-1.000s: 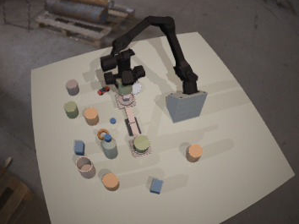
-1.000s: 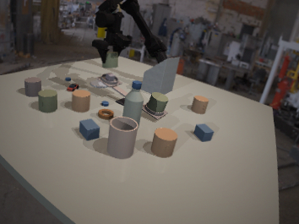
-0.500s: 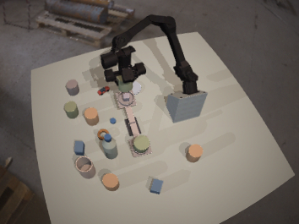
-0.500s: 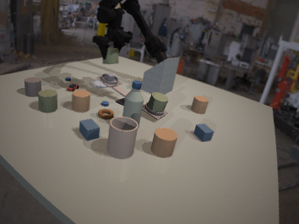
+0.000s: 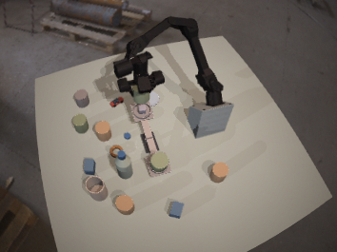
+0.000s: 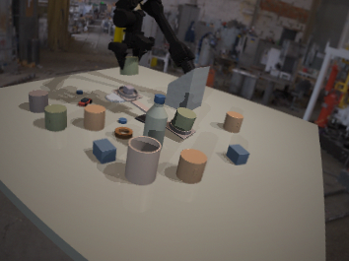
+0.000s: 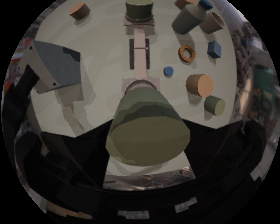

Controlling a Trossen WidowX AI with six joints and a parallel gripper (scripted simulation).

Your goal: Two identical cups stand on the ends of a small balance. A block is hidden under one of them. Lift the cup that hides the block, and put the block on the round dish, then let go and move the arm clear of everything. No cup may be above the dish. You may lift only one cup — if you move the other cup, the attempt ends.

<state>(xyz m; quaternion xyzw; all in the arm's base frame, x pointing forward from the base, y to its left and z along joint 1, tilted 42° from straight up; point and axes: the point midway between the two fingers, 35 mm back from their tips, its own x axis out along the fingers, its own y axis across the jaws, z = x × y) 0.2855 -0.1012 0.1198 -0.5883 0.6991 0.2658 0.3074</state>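
The block is 80 mm below my gripper tip and 10 mm to the left of it. From my gripper tip the other things lie so: round dish: 170 mm below, 100 mm to the right, 80 mm behind; then toy car: 160 mm below, 140 mm to the right, 80 mm ahead; then balance beam: 140 mm to the left, 130 mm below, 20 mm ahead.
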